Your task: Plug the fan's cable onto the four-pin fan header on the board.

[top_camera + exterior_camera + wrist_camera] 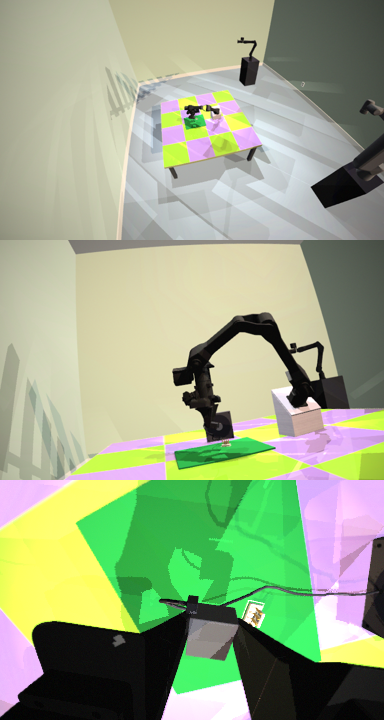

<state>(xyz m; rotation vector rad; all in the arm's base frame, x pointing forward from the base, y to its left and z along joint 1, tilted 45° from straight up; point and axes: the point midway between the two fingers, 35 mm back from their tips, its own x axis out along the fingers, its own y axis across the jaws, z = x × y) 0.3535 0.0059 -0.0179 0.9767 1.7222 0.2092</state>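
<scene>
Now: the green board 20 mm behind my gripper tip and 110 mm below it. The rest, counted from my gripper tip: fan (80 mm behind, 190 mm to the right, 30 mm below); then black fan plug (10 mm behind, 10 mm to the left); then four-pin header (60 mm behind, 40 mm to the right, 90 mm below).
</scene>
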